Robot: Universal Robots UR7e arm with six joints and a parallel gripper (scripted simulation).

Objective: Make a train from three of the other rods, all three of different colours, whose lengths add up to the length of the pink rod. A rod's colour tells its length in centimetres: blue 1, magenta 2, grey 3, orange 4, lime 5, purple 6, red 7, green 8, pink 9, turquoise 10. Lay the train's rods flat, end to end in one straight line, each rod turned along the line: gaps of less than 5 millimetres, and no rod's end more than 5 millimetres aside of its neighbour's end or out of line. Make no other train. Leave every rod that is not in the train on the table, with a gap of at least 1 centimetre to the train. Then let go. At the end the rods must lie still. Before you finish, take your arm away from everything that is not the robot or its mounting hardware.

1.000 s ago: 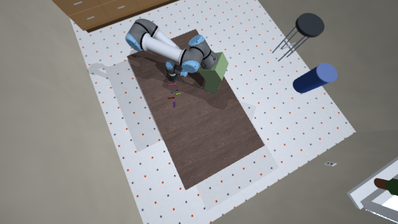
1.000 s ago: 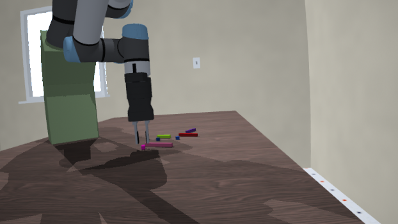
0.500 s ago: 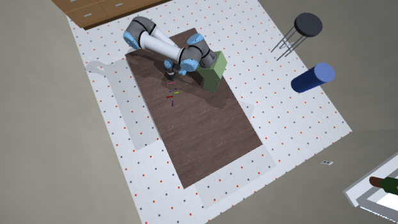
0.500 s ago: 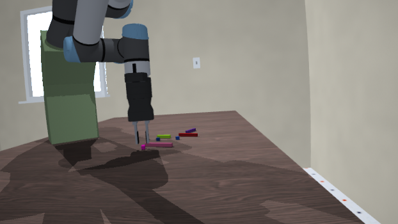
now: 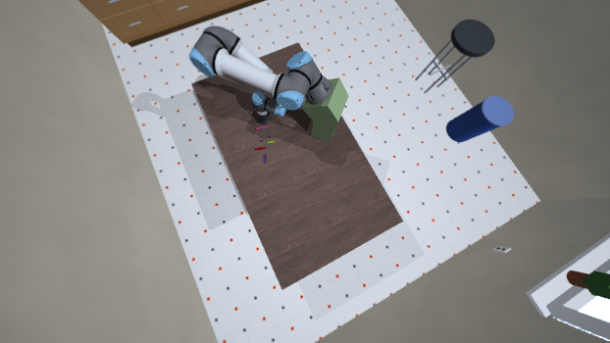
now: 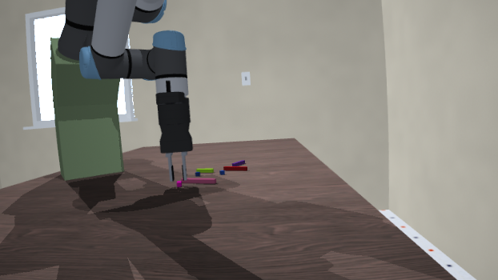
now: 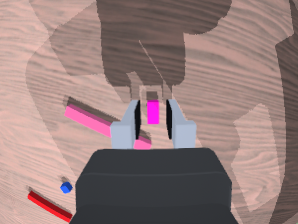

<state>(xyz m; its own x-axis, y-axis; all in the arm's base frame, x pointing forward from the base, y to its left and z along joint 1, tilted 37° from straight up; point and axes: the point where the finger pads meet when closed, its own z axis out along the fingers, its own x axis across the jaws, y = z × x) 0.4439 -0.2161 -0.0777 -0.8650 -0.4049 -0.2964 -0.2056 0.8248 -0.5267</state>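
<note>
Right now the magenta rod is 30 mm below my hand. Round my hand: lime rod 30 mm ahead, 160 mm to the left, 30 mm below; blue rod 20 mm ahead, 110 mm to the left, 30 mm below; pink rod 40 mm ahead, 30 mm to the left, 30 mm below.
</note>
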